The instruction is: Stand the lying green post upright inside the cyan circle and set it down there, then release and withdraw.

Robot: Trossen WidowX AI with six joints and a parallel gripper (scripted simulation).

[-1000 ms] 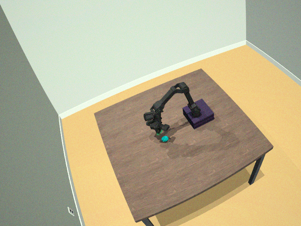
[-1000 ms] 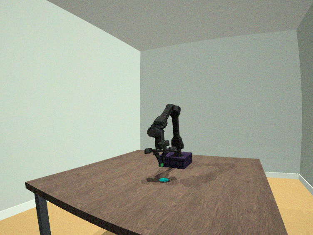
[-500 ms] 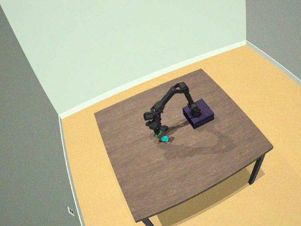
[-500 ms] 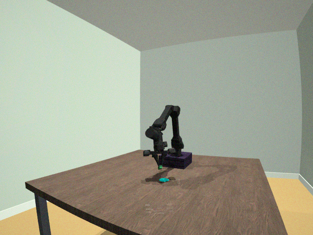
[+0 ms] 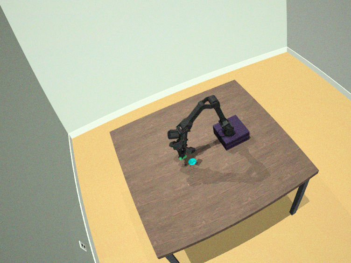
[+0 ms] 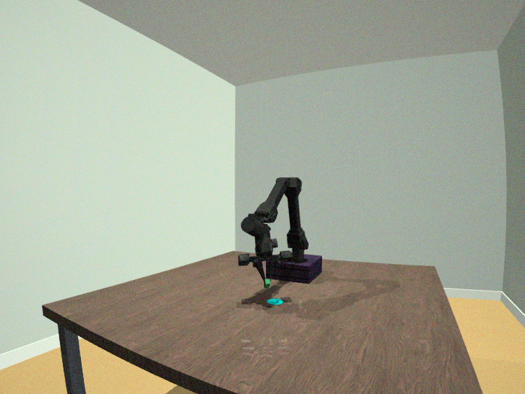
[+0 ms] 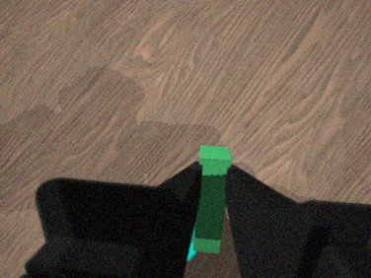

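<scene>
The cyan circle is 100 mm below my gripper tip and 70 mm behind it. Also, from my gripper tip: green post (20 mm behind, 10 mm to the right, 10 mm below).
</scene>
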